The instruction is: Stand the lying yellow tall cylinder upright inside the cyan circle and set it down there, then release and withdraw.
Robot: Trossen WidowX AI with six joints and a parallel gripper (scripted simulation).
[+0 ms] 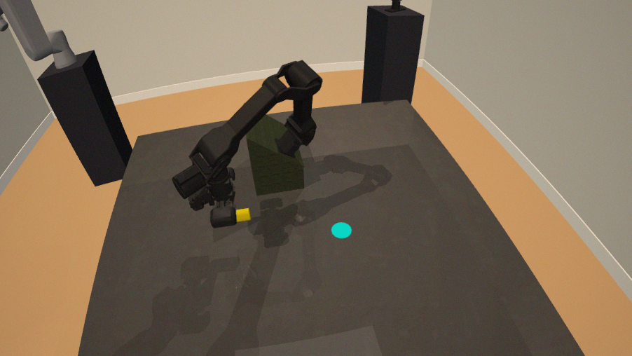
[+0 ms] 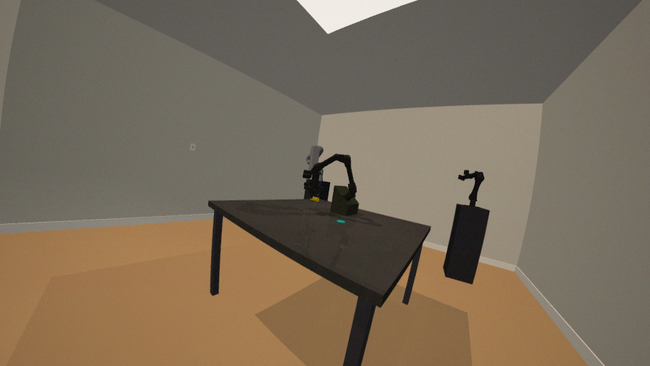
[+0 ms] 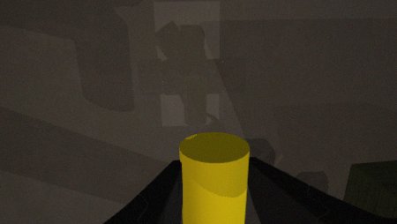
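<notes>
Right now the cyan circle is 30 cm to the left of my gripper tip, 10 cm below it and 7 cm ahead of it. The rest, counted from my gripper tip: yellow tall cylinder: 2 cm to the left.
</notes>
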